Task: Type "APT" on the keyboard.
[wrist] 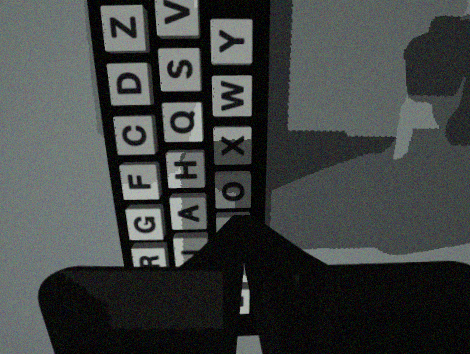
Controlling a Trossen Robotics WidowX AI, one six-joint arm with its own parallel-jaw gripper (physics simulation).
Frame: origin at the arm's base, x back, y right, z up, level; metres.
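Seen in the pictures: gripper, fingertip midpoint: [242, 225].
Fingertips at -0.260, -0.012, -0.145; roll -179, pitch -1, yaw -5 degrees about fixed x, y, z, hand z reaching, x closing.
Offsets run from my fingertips to a thing's middle, as dx, dy, dz. Level surfaces: height alone.
The black keyboard @(-0.021, +0.031, -0.009) [261, 100] with pale, lettered keys runs from top to bottom through the left and middle of the wrist view, its letters turned sideways. The A key @(-0.022, +0.007, -0.002) [188, 212] is in the middle row, just up and left of the fingertips, between the H key @(-0.021, +0.026, -0.002) [186, 169] and a partly covered key. The P and T keys cannot be made out. My gripper [242, 225] is shut and empty. Its tips overlap a mostly hidden key below the O key @(-0.003, +0.016, -0.002) [233, 190] in the right row; whether they touch it I cannot tell.
More keys, among them the G key @(-0.041, +0.004, -0.002) [145, 223] and the X key @(-0.002, +0.034, -0.002) [232, 145], stand around the tips. The grey table surface @(dz -0.018) [45, 150] lies left of the keyboard. Dark shadows fall on the surface to the right and across some keys. The gripper's body hides the keyboard's lower part.
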